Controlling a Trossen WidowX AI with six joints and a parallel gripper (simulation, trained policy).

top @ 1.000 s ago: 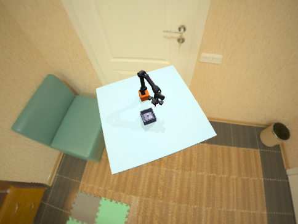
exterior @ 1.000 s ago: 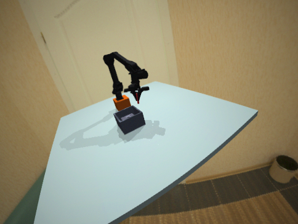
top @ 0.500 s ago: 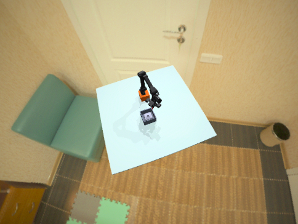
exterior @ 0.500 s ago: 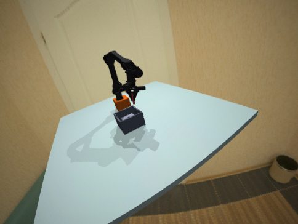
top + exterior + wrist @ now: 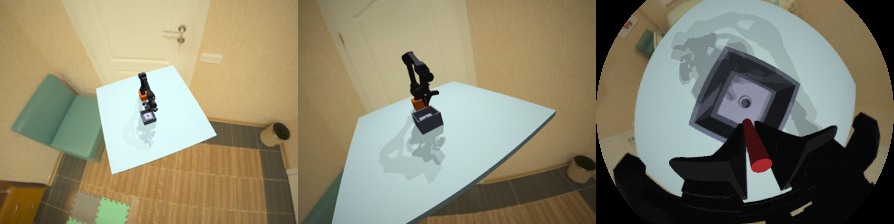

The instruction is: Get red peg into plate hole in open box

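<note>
Right now the red peg is 1 cm to the left of my gripper tip and 1 cm above it. Also, from my gripper tip: dark grey box (1 cm ahead, 3 cm to the right, 11 cm below).
</note>
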